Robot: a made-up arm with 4 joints.
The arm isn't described. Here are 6 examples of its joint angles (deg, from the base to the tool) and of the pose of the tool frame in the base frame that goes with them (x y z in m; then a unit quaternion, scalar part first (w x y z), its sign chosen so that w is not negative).
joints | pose
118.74 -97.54 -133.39 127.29 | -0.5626 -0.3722 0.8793 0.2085 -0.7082 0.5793 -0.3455
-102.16 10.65 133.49 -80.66 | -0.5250 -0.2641 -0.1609 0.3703 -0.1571 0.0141 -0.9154
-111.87 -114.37 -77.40 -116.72 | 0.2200 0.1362 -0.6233 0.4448 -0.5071 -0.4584 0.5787
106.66 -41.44 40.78 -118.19 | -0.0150 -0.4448 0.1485 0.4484 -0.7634 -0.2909 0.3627
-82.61 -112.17 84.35 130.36 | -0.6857 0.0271 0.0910 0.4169 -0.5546 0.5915 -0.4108
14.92 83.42 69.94 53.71 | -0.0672 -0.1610 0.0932 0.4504 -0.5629 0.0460 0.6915
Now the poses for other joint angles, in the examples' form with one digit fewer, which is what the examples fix.
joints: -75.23 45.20 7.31 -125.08
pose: -0.471 0.687 0.144 0.846 0.366 0.367 -0.126
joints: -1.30 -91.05 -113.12 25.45
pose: -0.395 0.376 0.458 0.238 -0.669 -0.489 -0.507
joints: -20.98 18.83 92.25 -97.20
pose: -0.279 0.354 -0.030 0.611 0.329 0.463 -0.552
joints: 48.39 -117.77 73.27 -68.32
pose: -0.015 -0.077 0.138 0.217 -0.621 -0.185 0.730
